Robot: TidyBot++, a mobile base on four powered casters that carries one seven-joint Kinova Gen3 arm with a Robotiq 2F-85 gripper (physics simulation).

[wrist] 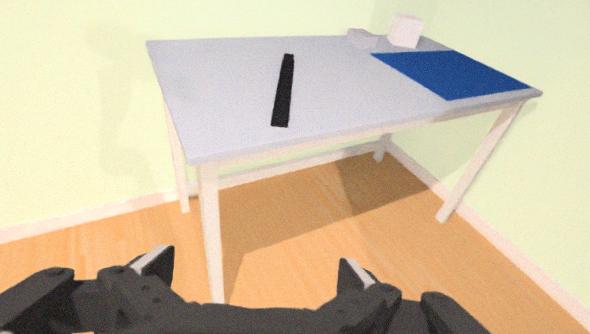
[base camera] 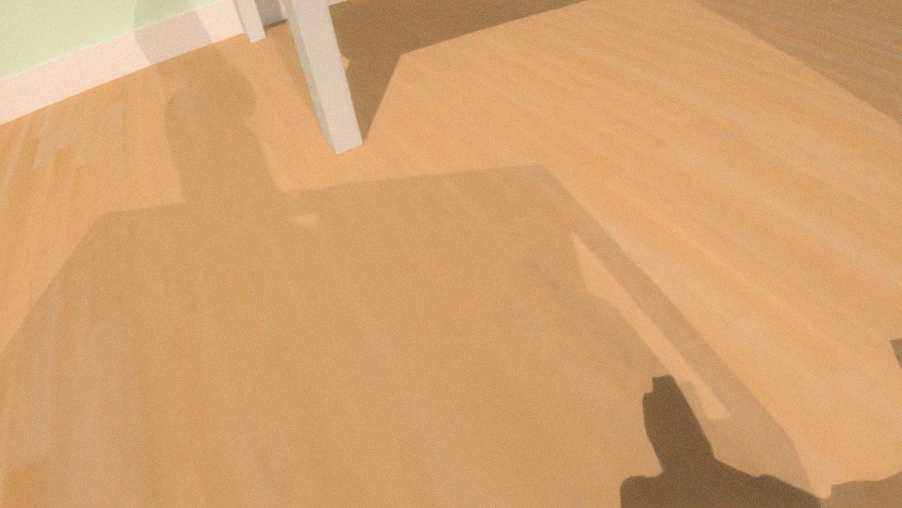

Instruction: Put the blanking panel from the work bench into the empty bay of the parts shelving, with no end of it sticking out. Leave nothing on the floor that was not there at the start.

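Frame: origin at the arm's base, x left, y back, z up, level; metres.
Seen in the pictures: gripper, between the fingertips: (wrist: 257, 270).
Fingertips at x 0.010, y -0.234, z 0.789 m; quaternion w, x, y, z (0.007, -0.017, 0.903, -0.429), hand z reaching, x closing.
A point is followed by its place in that frame.
The blanking panel (wrist: 284, 92) @(y -1.002, x 0.012, z 0.520 m), a long narrow black bar, lies on the left half of the grey top of the work bench (wrist: 220, 100) @(y -0.905, x 0.187, z 0.517 m) in the wrist view. One end points toward the bench's front edge, the other toward the wall. My gripper (wrist: 257, 270) @(y -0.234, x 0.010, z 0.789 m) is open, with its two fingers wide apart at the bottom of the wrist view. It is apart from the panel and short of the bench, and floor and a bench leg show between and beyond the fingers. In the base camera view a front leg of the work bench (base camera: 328, 82) @(y -0.688, x 0.172, z -0.293 m) shows. The parts shelving does not show in either view.
A blue mat (wrist: 450, 75) @(y -1.388, x -0.681, z 0.519 m) lies on the right part of the bench. A white box (wrist: 405, 31) @(y -1.723, x -0.545, z 0.590 m) and a low pale block (wrist: 362, 38) @(y -1.592, x -0.313, z 0.558 m) stand at the back. The bench's right front leg (wrist: 480, 162) @(y -1.386, x -1.051, z 0.096 m) stands near the right wall. Walls run behind and right of the bench.
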